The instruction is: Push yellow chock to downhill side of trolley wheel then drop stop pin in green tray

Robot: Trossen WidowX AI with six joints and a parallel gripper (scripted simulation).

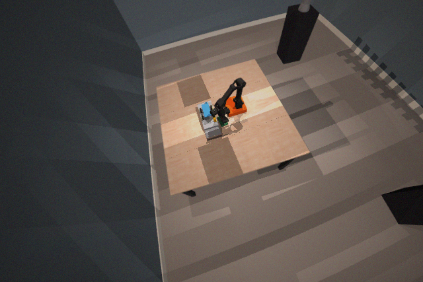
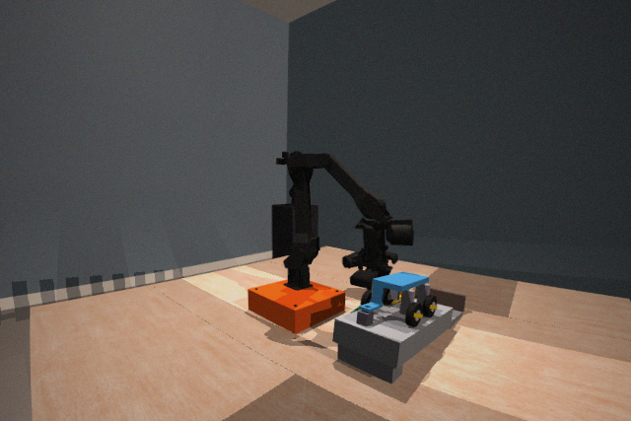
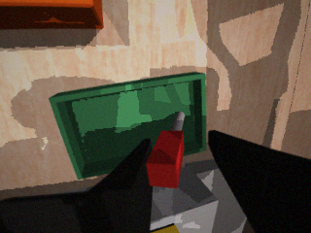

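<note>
Right now the green tray is 6 cm below my gripper tip and 2 cm to the right of it. From my gripper tip the other things lie so: yellow chock 8 cm ahead, 3 cm above, 2 cm to the right; then red-headed stop pin right at my gripper tip; then grey ramp 14 cm ahead, 10 cm to the right.
</note>
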